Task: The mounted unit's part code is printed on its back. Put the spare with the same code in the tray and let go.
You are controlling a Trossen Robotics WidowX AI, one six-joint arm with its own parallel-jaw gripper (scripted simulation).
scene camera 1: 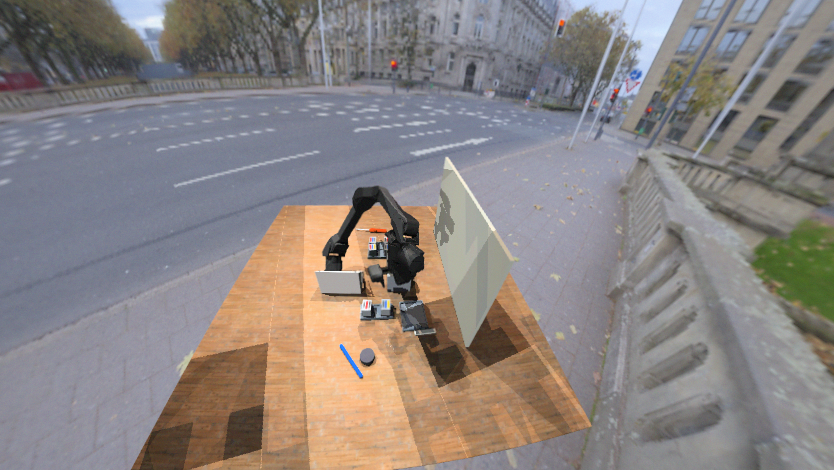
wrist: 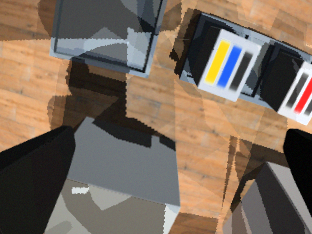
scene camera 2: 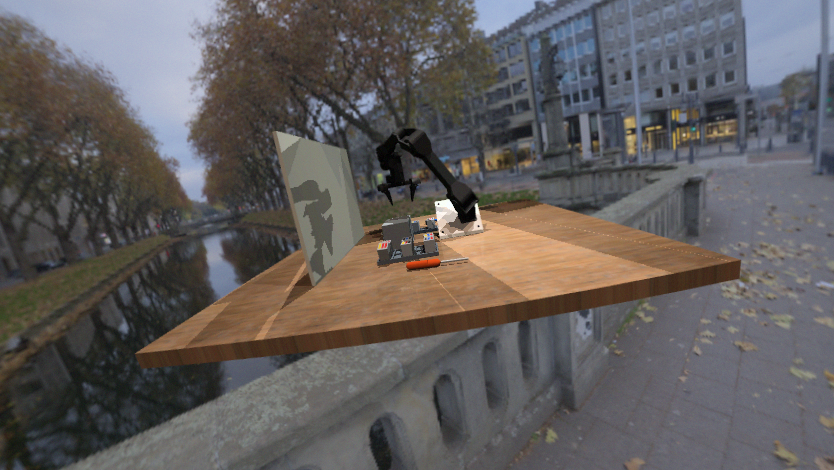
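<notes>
My gripper (scene camera 1: 395,283) (wrist: 181,138) is open and holding nothing. There's a spare (wrist: 224,62), and there's a grey tray (scene camera 1: 413,317) as well. You'd also find a mounted unit (scene camera 2: 395,229) (wrist: 116,173) here.
</notes>
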